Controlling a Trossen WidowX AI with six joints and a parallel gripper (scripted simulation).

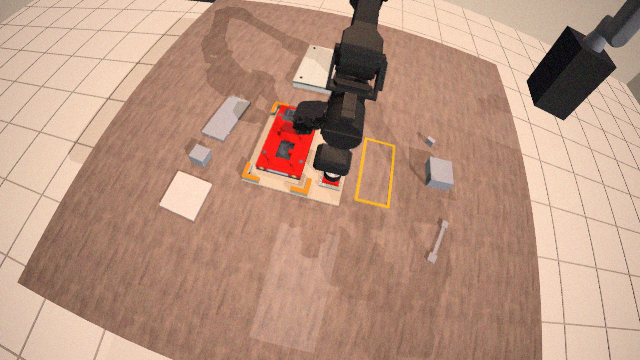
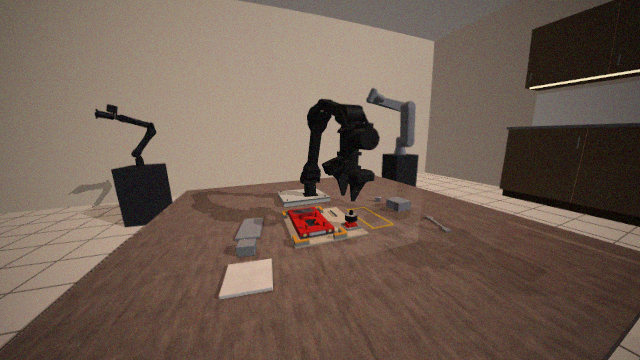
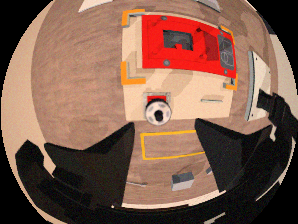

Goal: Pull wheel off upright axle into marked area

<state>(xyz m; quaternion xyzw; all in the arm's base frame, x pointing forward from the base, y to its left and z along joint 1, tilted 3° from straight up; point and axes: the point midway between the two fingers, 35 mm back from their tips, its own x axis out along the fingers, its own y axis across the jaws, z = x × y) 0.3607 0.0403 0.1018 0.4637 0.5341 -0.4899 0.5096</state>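
My gripper tip is 1 cm to the right of the black wheel and 6 cm above it. From my gripper tip the other things lie so: grey cube 21 cm behind, 25 cm to the left, 9 cm below; wrench-like bar 7 cm ahead, 30 cm to the left, 10 cm below; white tile 16 cm ahead, 30 cm to the right, 10 cm below.
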